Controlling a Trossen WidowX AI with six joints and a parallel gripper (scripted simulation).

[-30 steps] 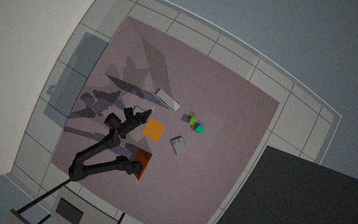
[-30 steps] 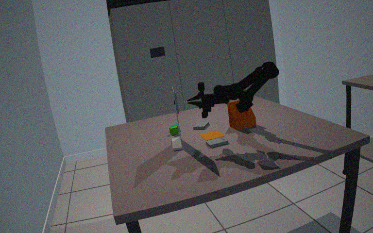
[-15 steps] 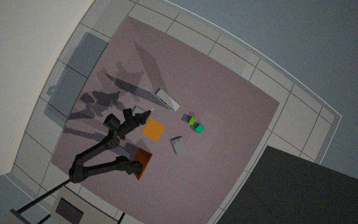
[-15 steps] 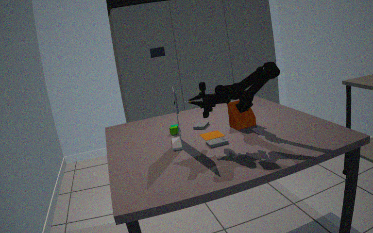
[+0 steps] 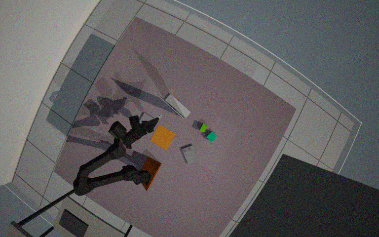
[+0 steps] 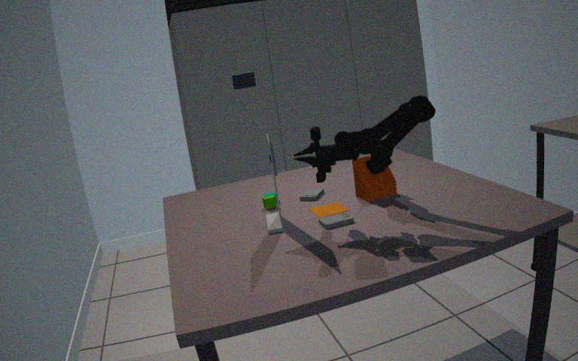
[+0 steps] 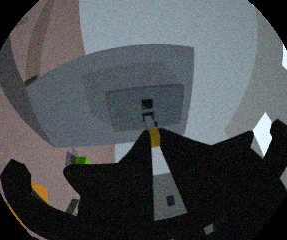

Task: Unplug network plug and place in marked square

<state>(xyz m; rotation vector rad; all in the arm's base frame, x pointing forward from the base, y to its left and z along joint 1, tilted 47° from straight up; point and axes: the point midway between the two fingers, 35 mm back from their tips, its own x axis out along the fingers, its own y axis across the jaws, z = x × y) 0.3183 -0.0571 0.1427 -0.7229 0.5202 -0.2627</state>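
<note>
My gripper tip is now 120 mm past the orange marked square, 30 mm to the left of it and 230 mm above it. Also, from my gripper tip: grey network plug (10 mm ahead); upright panel (80 mm ahead, 40 mm to the right, 90 mm below).
</note>
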